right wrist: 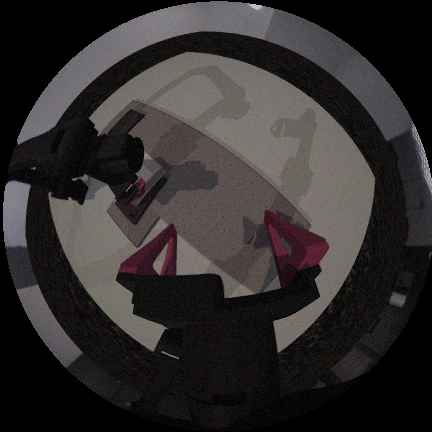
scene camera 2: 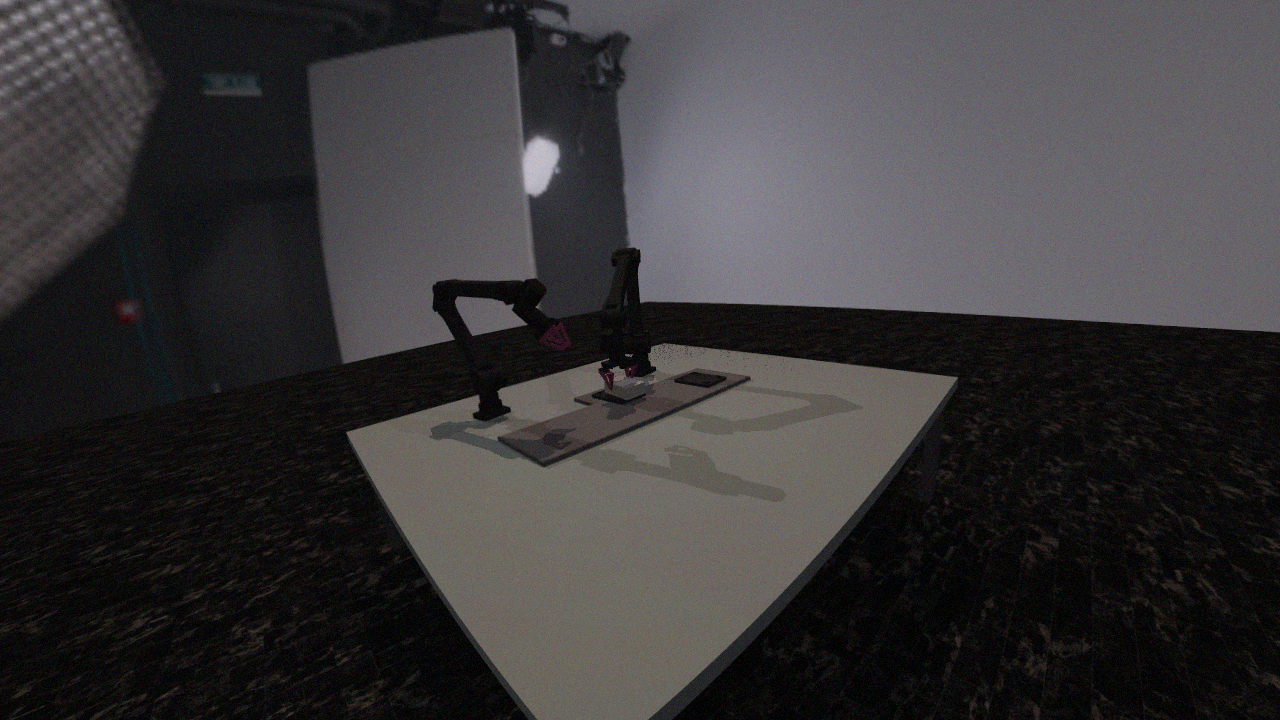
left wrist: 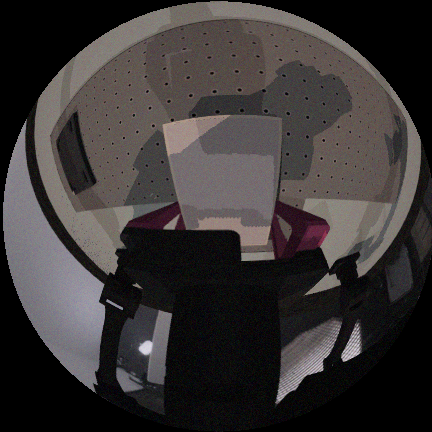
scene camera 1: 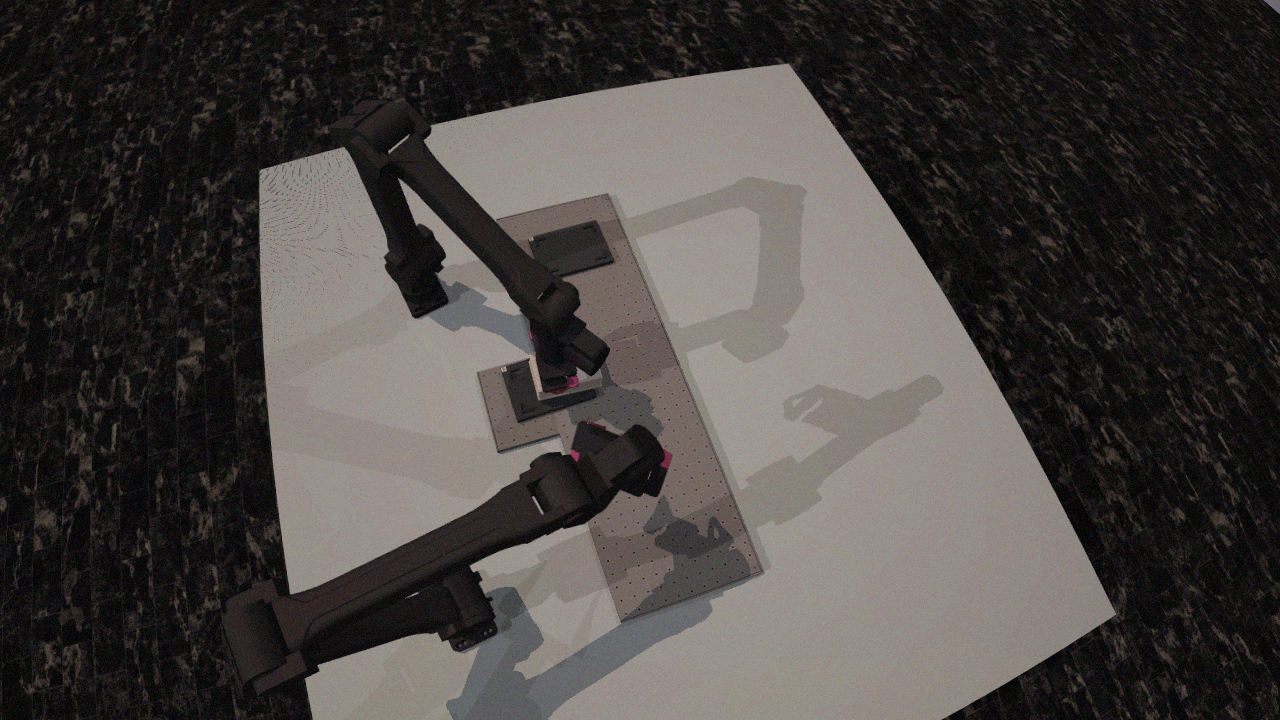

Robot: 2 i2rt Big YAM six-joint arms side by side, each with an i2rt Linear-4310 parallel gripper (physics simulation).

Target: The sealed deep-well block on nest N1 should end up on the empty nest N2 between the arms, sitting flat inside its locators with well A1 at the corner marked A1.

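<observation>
The pale deep-well block (scene camera 1: 537, 376) (scene camera 2: 626, 390) (left wrist: 225, 175) (right wrist: 154, 170) is held level by my left gripper (scene camera 1: 559, 383) (left wrist: 227, 201), which is shut on its sides. The block hangs low over the dark nest N2 (scene camera 1: 526, 402) (right wrist: 137, 212) and looks shifted from it toward the main board; a gap shows between them in the right wrist view. The A1 corner of the block cannot be made out. Nest N1 (scene camera 1: 572, 248) (scene camera 2: 700, 378) (left wrist: 75, 152) is empty. My right gripper (scene camera 1: 622, 458) (scene camera 2: 555, 336) (right wrist: 218, 221) is open and empty, raised above the board.
The perforated board (scene camera 1: 680, 429) (scene camera 2: 572, 438) (left wrist: 225, 75) (right wrist: 215, 220) lies on the white table (scene camera 1: 877, 501) (scene camera 2: 626, 555), with a side extension under N2. My right arm reaches in beside N2, close to the left gripper in scene camera 1. Arm shadows cross the board.
</observation>
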